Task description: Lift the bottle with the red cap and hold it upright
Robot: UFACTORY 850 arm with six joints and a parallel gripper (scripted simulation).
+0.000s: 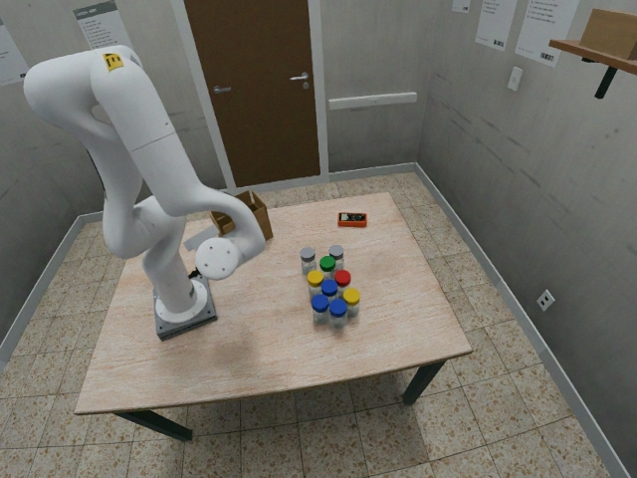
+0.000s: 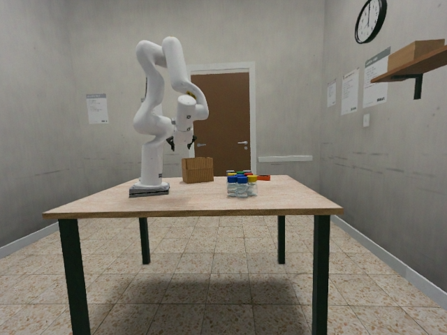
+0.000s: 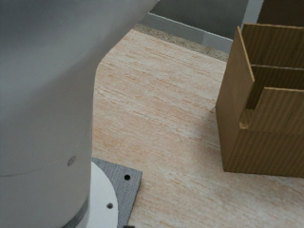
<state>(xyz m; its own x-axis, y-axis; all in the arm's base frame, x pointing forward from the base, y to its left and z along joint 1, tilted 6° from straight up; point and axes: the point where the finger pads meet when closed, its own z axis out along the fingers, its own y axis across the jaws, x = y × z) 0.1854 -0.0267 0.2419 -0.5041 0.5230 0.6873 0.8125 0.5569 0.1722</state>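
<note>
Right now the bottle with red cap is 38 cm ahead of my hand, 22 cm below it and 2 cm to the left of it. From my hand the other things lie so: green-capped bottle 34 cm ahead, 22 cm below, 9 cm to the left; orange device 47 cm ahead, 40 cm to the left, 25 cm below.
</note>
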